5 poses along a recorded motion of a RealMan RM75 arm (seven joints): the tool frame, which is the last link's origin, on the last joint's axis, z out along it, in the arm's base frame.
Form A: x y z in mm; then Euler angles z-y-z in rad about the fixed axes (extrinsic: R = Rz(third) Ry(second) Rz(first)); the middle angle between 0 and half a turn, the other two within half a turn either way.
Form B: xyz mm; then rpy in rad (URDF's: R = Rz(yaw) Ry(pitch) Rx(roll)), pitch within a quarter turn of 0, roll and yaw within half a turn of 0. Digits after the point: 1 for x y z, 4 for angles.
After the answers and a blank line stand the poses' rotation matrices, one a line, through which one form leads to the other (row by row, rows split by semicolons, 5 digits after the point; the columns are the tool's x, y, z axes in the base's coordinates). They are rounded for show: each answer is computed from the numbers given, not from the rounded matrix.
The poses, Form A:
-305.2 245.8 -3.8 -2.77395 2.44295 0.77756
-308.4 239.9 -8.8 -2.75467 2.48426 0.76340
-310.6 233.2 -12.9 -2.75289 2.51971 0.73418
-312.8 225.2 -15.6 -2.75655 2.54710 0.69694
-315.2 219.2 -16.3 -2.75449 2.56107 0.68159
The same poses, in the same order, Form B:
-305.2 245.8 -3.8 -2.8484 -0.6438 0.3115
-308.4 239.9 -8.8 -2.8582 -0.6014 0.2880
-310.6 233.2 -12.9 -2.8764 -0.5694 0.2674
-312.8 225.2 -15.6 -2.8929 -0.5458 0.2420
-315.2 219.2 -16.3 -2.8989 -0.5327 0.2280

0.76135 0.45854 0.45835; 0.24516 -0.85808 0.45122; 0.60020 -0.23117 -0.76572
0.79055 0.42445 0.44145; 0.23423 -0.87560 0.42244; 0.56584 -0.23056 -0.79162
0.81230 0.39132 0.43249; 0.22257 -0.89338 0.39031; 0.53911 -0.22079 -0.81278
0.82983 0.35628 0.42948; 0.20480 -0.91039 0.35951; 0.51908 -0.21037 -0.82843
0.83914 0.33828 0.42592; 0.19467 -0.91799 0.34555; 0.50788 -0.20705 -0.83618

